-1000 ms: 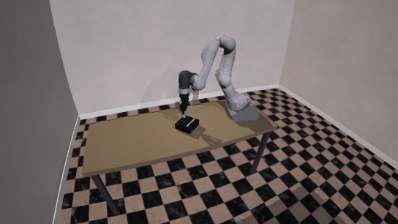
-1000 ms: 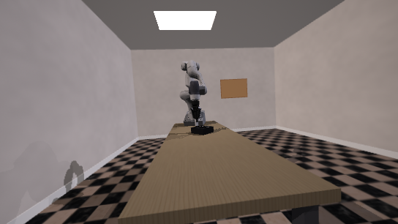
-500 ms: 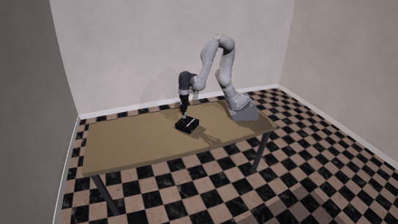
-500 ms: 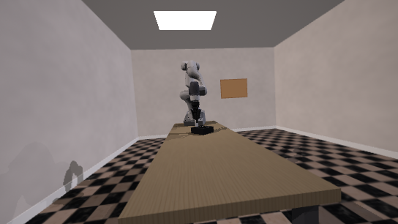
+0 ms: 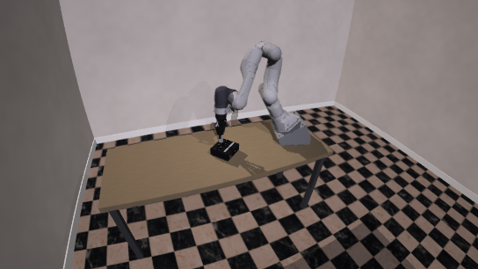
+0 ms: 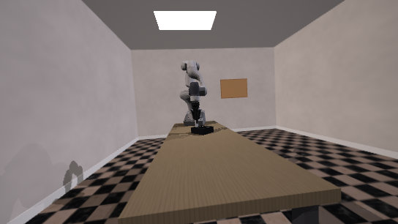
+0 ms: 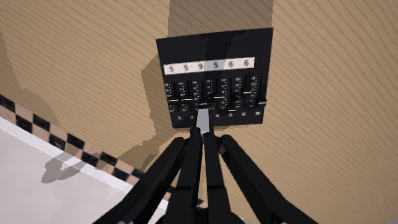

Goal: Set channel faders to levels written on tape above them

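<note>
Right now the channel fader cap is 30 mm below my hand, 20 mm to the left of it and 10 mm behind it. Also, from my hand: master fader: 70 mm to the left, 60 mm ahead, 30 mm below.
</note>
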